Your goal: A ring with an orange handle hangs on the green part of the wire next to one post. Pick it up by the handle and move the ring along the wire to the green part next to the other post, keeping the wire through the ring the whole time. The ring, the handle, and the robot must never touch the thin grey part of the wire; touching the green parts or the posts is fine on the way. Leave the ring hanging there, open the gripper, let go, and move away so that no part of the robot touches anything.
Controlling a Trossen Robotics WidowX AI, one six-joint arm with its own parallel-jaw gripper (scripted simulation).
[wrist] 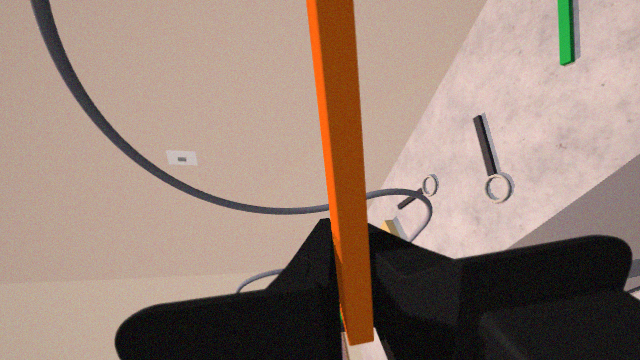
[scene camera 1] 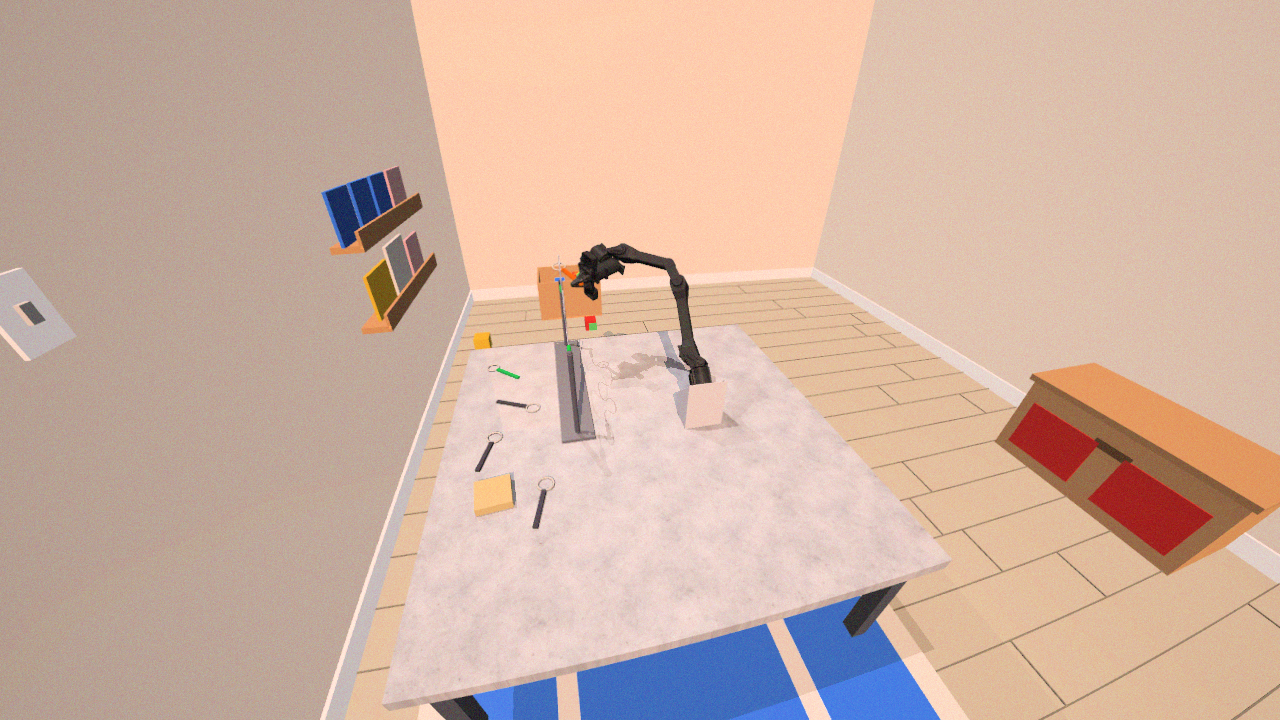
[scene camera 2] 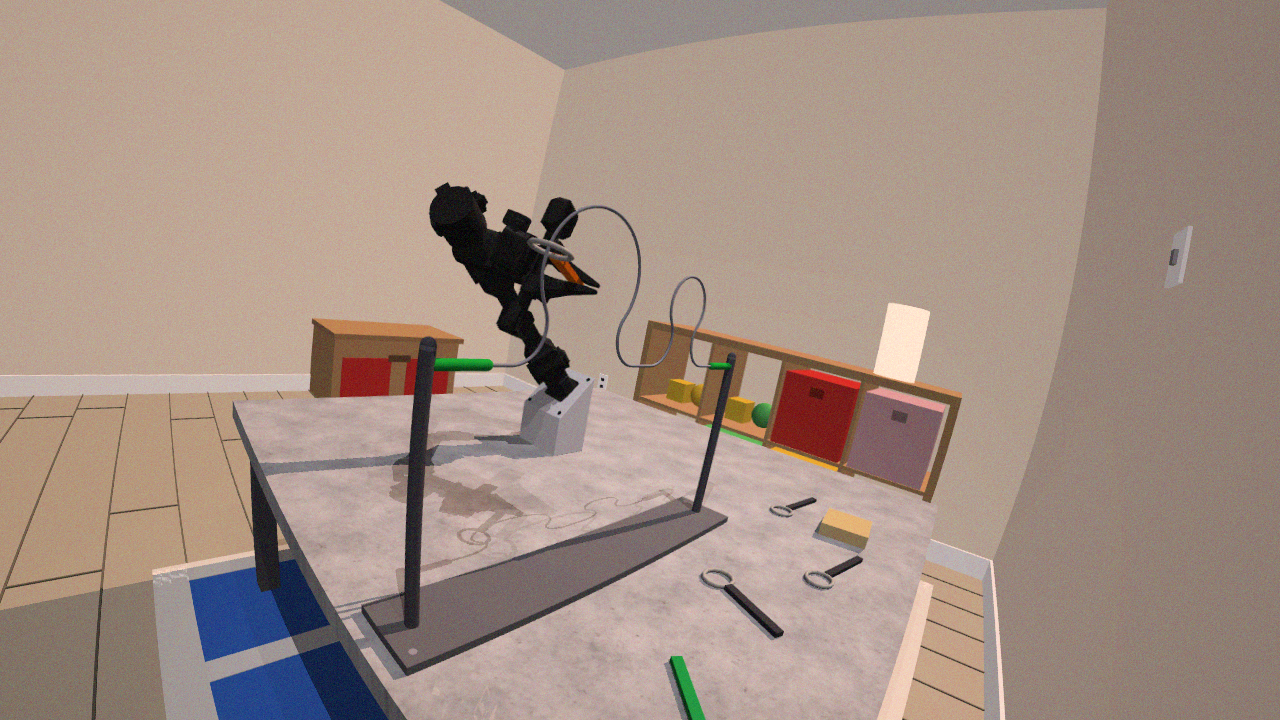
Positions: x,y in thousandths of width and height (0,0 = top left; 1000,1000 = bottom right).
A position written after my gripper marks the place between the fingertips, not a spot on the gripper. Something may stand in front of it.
Note:
I see my gripper (scene camera 2: 468,402) and a tan block (scene camera 2: 668,738).
The tan block is seen too in scene camera 1 (scene camera 1: 387,687). My gripper is seen too in the wrist view (wrist: 526,629) and in scene camera 1 (scene camera 1: 446,397).

